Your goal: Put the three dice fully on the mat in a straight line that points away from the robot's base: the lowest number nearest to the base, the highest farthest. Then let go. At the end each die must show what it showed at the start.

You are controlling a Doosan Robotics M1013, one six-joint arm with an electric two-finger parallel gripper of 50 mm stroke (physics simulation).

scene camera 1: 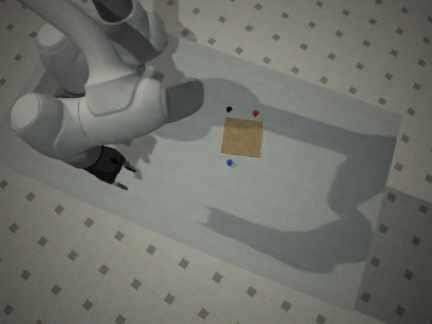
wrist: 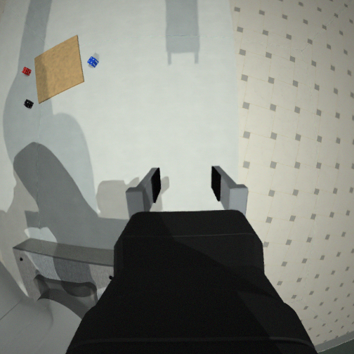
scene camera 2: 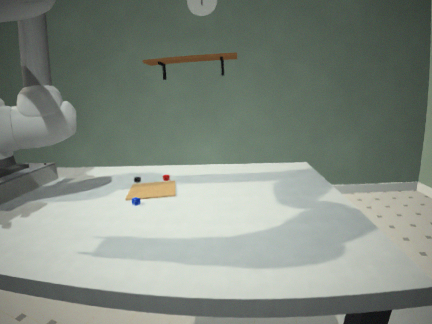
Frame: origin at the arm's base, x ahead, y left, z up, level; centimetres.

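Seen in the pictures: gripper, between the fingertips: (scene camera 1: 128,179).
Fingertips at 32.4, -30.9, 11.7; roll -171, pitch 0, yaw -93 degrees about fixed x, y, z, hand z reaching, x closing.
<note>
Pixels of each thing's top centre, then the offset from my fingertips to it, as dx, dy, dz. Level surfaces: height alone.
- tan square mat, centre of its top: (scene camera 2: 152,189) (scene camera 1: 242,136) +27.6, +29.5, -17.8
- blue die, centre of its top: (scene camera 2: 135,198) (scene camera 1: 229,161) +26.0, +18.7, -16.6
- black die, centre of its top: (scene camera 2: 137,177) (scene camera 1: 229,108) +20.1, +38.4, -16.6
- red die, centre of its top: (scene camera 2: 165,175) (scene camera 1: 255,112) +29.8, +39.7, -16.6
- white table, height of its surface: dz -18.2
The tan square mat (scene camera 1: 242,137) (scene camera 2: 152,190) (wrist: 60,70) lies on the table. A blue die (scene camera 1: 229,162) (scene camera 2: 136,201) (wrist: 93,62) lies off the mat, beside one edge. A black die (scene camera 1: 229,109) (scene camera 2: 137,179) (wrist: 29,104) and a red die (scene camera 1: 255,113) (scene camera 2: 166,177) (wrist: 26,71) lie off the mat beside its opposite side, apart from each other. The pips are too small to count surely. My gripper (scene camera 1: 128,178) (wrist: 185,177) is open and empty, above the table on the base side, well away from the dice and mat.
The white table (scene camera 1: 295,185) (scene camera 2: 200,280) (wrist: 150,100) carries shadows of the arm. The arm (scene camera 1: 125,105) (scene camera 2: 40,122) reaches over the base side. The metal base plate (scene camera 2: 30,180) (wrist: 65,255) stands at that end. A wooden shelf (scene camera 2: 195,59) hangs on the wall behind.
</note>
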